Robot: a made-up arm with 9 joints.
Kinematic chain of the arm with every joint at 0, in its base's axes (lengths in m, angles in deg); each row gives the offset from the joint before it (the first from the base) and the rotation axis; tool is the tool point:
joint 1: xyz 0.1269 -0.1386 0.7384 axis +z
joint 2: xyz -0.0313 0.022 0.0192 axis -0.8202 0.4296 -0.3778
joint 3: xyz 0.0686 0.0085 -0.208 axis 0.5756 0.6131 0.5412
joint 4: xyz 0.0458 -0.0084 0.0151 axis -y
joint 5: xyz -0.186 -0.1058 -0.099 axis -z
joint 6: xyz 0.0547 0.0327 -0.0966 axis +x
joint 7: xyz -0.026 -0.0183 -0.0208 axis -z
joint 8: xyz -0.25 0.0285 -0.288 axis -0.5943 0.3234 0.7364
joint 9: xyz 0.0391 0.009 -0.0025 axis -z
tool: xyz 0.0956 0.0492 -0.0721
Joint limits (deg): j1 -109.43..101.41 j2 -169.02..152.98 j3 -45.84..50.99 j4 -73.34..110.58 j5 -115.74..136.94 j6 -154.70..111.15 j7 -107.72..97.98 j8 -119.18..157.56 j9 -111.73..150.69
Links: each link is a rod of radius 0.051 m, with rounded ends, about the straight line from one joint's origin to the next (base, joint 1, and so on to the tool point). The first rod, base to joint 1, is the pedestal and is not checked.
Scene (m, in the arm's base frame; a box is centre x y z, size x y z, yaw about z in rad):
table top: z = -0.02
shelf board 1: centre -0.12 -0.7 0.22 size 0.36 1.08 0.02 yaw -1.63
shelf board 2: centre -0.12 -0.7 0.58 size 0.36 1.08 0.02 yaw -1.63
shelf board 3: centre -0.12 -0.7 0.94 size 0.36 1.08 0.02 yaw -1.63
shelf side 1: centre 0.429 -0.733 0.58 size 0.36 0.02 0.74 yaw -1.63
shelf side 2: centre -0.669 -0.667 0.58 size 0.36 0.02 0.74 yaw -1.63
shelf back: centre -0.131 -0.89 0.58 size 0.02 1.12 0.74 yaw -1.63
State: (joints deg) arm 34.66 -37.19 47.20 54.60 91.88 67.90 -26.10 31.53 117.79
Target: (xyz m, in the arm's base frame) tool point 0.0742 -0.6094 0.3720
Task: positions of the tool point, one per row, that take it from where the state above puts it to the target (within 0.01 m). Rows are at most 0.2 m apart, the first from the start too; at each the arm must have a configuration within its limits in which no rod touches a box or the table.
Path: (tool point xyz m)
1: -0.0286 0.4855 0.4523
2: -0.0984 0.3688 0.3418
3: -0.1515 0.2242 0.2736
4: -0.1894 0.0705 0.2528
5: -0.2139 -0.0767 0.2765
6: -0.2263 -0.2066 0.3384
7: -0.2270 -0.3121 0.4311
8: -0.2153 -0.3677 0.4426
9: -0.1888 -0.4302 0.4476
10: -0.1449 -0.4928 0.4441
11: -0.0838 -0.5482 0.4306
12: -0.0088 -0.5888 0.4064
13: 0.0742 -0.6094 0.3720

